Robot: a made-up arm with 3 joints. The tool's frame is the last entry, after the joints.
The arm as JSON. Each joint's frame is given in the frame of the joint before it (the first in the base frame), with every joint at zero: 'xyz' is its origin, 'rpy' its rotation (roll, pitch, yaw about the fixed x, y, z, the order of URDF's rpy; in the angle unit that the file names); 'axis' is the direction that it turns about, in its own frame. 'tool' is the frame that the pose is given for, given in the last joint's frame.
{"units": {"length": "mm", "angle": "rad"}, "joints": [
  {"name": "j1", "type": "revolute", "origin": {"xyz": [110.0, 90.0, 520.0], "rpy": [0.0, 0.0, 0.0]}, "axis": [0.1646, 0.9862, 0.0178]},
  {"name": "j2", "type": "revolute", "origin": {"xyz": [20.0, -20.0, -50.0], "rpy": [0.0, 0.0, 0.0]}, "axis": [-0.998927, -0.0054, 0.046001]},
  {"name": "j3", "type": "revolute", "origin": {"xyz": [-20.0, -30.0, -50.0], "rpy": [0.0, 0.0, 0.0]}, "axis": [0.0, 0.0, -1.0]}
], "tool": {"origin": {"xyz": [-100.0, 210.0, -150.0], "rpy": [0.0, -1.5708, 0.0]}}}
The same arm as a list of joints. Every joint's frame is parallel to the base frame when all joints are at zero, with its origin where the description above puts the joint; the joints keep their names.
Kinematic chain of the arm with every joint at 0, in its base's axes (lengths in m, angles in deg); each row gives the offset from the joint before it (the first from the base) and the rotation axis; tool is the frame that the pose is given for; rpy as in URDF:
j1: xyz 0.1100 0.0900 0.5200 axis 0.1646 0.9862 0.0178
j2: xyz 0.0200 -0.0200 -0.0500 axis -0.998927 -0.0054 0.046001
j3: xyz -0.0200 -0.0300 -0.0500 axis -z
tool: xyz -0.1000 0.2100 -0.1500 rpy 0.00 -90.00 0.00

